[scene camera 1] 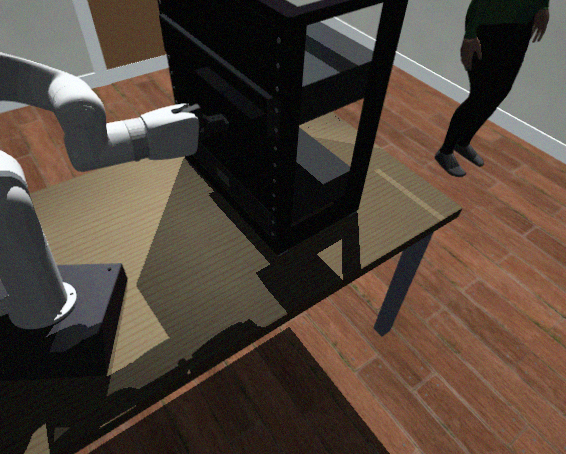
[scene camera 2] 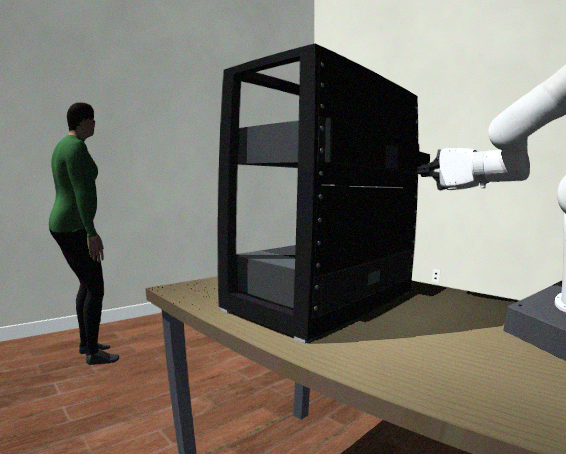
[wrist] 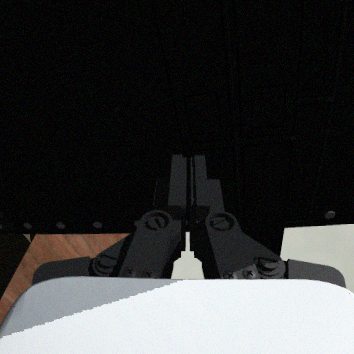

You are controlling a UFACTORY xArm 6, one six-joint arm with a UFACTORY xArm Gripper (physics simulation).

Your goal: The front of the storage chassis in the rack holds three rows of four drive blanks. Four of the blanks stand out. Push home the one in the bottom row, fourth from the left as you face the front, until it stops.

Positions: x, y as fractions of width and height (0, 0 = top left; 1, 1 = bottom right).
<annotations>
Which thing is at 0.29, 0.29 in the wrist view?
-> A black rack.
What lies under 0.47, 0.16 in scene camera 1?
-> A black rack.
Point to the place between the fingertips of my gripper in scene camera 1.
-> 0.40, 0.27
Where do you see a black rack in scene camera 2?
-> At 0.63, 0.56
</annotations>
